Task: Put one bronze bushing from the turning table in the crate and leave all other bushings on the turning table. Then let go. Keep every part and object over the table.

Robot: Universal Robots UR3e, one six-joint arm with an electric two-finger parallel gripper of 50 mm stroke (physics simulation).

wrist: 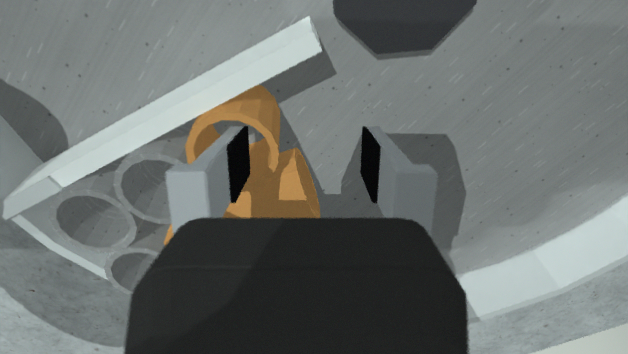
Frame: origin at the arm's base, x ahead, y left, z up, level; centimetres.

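Seen in the pictures: gripper, fingertip midpoint: [305, 150].
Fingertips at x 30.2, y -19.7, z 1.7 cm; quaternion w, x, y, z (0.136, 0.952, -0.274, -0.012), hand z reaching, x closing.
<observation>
Pixels of each thing's top centre, then the offset from my fingertips to it. "pt": a spot on its surface instead.
- turning table, surface spot: [500, 150] pt dz -2.9, dx +8.3, dy -7.5 cm
- upright bronze bushing, top centre: [232, 155] dz +0.9, dx -2.4, dy +1.9 cm
- second bronze bushing, top centre: [271, 218] dz +0.9, dx -3.1, dy -1.8 cm
- third bronze bushing, top centre: [204, 247] dz +0.9, dx -6.9, dy -1.5 cm
- white bar, surface spot: [190, 105] pt dz +0.2, dx -2.7, dy +4.4 cm
- turning table's pale raised rim, surface spot: [540, 270] pt dz -1.5, dx +7.8, dy -17.0 cm
My gripper [305, 150] is open and empty, low over the turning table [500, 150]. An upright bronze bushing [265, 107] stands against the white bar, its opening partly covered by the left finger. A second bronze bushing [292, 187] lies on its side; part of it shows between the fingers, nearer the left one, and the gripper body hides its lower part. A sliver of a third bronze bushing [168, 235] shows below the left finger. Several grey bushings [132, 232] [145, 157] [109, 267] stand upright at the left. The crate does not show in the wrist view.
The white bar [190, 105] runs diagonally along the upper left, beside the bushings. A dark, many-sided block [405, 25] is at the top. The turning table's pale raised rim [540, 270] curves along the lower right, with a grey speckled surface beyond it.
</observation>
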